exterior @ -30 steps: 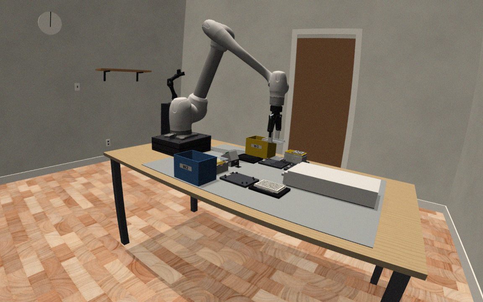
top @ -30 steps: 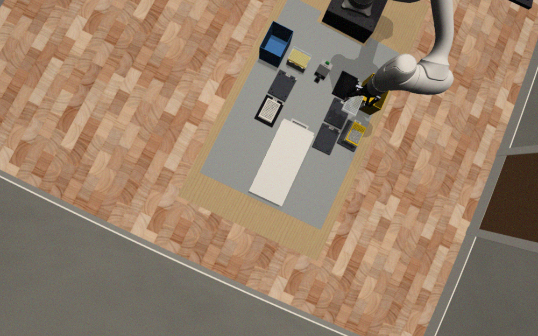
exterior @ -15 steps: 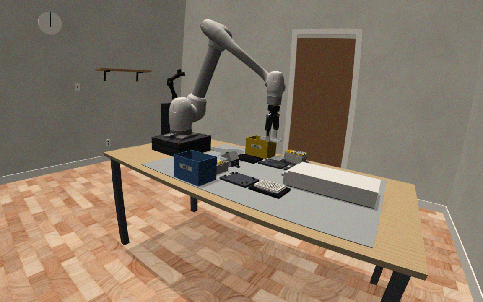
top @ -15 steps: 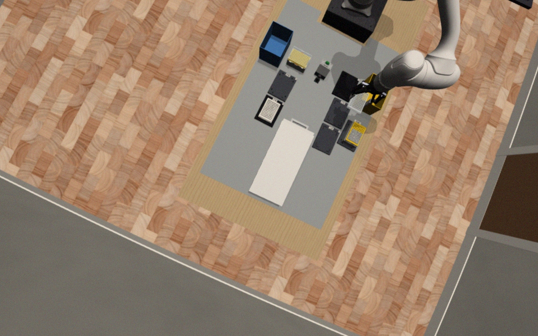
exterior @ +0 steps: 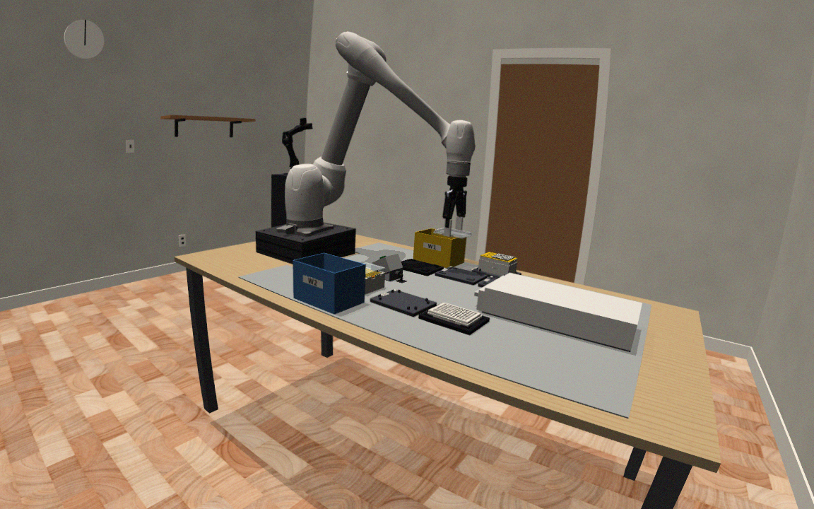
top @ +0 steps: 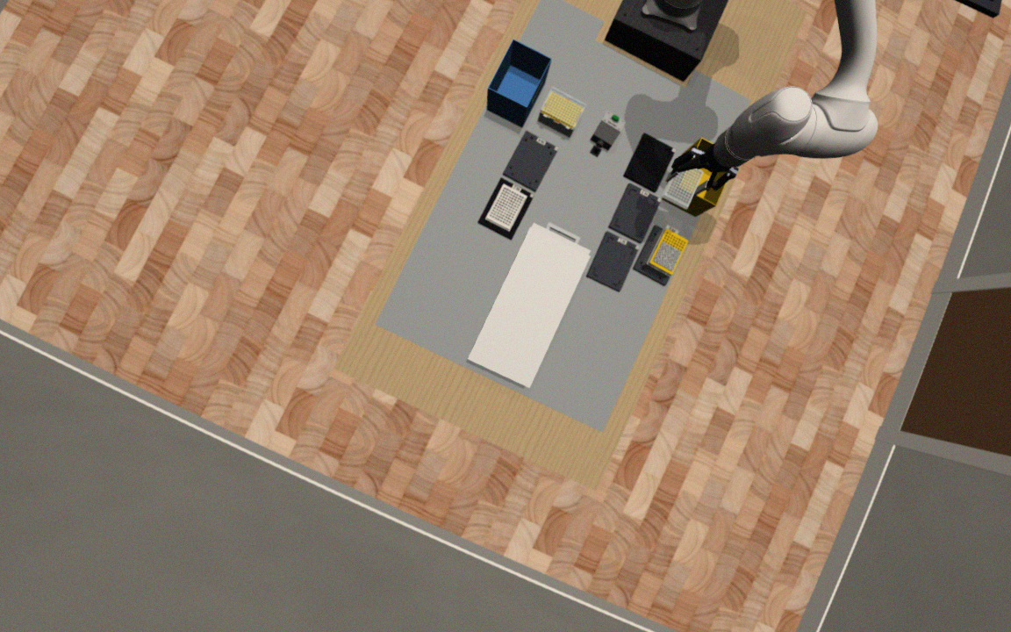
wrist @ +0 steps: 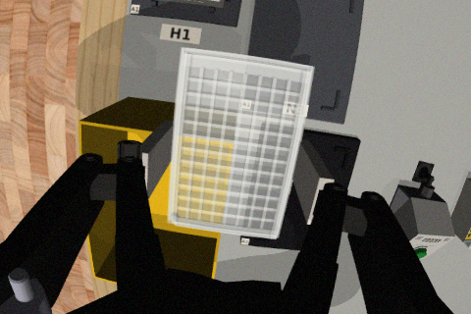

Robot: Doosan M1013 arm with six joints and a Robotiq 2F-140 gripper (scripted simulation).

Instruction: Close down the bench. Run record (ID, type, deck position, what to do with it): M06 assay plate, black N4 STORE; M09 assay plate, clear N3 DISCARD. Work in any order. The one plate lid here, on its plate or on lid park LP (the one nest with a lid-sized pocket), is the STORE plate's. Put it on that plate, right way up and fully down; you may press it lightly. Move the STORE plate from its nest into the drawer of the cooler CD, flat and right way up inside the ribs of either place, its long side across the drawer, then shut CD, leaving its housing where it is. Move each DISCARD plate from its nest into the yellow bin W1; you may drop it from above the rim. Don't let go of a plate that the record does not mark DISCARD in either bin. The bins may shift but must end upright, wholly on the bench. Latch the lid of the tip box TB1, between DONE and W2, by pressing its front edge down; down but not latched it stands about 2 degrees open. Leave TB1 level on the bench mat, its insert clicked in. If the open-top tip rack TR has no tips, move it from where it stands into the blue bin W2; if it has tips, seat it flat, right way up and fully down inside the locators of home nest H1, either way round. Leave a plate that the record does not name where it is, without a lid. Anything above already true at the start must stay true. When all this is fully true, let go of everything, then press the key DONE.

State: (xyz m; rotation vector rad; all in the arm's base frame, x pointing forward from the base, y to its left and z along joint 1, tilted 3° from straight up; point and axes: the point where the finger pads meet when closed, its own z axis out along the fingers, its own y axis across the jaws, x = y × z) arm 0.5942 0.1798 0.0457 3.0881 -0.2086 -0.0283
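The done key box lies 240 mm to the right of my hand, 150 mm behind it and 110 mm below it. From my hand the other things lie so: black lid park: 160 mm below, 100 mm behind, 70 mm to the right; nest N3: 160 mm below, 80 mm ahead, 70 mm to the right; yellow bin W1: 130 mm below, 80 mm to the left, 80 mm behind.
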